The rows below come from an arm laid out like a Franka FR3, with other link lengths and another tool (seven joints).
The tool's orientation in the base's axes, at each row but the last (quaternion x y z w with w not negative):
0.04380, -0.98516, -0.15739, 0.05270
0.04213, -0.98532, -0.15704, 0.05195
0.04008, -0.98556, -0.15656, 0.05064
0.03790, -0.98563, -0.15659, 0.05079
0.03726, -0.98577, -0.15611, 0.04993
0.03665, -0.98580, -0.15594, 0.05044
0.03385, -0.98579, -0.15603, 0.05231
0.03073, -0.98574, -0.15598, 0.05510
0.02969, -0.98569, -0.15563, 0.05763
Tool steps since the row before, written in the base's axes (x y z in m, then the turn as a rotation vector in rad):
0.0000, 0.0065, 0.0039, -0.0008, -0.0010, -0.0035
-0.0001, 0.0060, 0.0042, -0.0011, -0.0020, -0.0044
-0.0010, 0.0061, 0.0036, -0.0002, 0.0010, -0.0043
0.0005, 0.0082, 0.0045, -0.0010, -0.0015, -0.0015
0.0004, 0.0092, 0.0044, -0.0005, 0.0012, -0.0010
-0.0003, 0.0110, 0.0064, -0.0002, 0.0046, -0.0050
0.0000, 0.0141, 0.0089, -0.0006, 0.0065, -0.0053
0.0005, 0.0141, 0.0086, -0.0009, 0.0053, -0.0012
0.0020, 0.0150, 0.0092, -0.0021, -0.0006, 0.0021
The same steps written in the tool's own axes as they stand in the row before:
-0.0003, 0.0074, -0.0017, 0.0006, -0.0020, 0.0031
-0.0001, 0.0070, -0.0021, 0.0009, -0.0032, 0.0037
0.0007, 0.0070, -0.0014, -0.0003, -0.0004, 0.0044
-0.0008, 0.0092, -0.0018, 0.0010, -0.0018, 0.0011
-0.0008, 0.0101, -0.0014, 0.0003, 0.0009, 0.0014
-0.0001, 0.0124, -0.0027, -0.0006, 0.0028, 0.0062
-0.0003, 0.0162, -0.0041, -0.0004, 0.0045, 0.0071
-0.0007, 0.0160, -0.0039, 0.0004, 0.0047, 0.0029
-0.0022, 0.0170, -0.0044, 0.0023, 0.0002, -0.0019

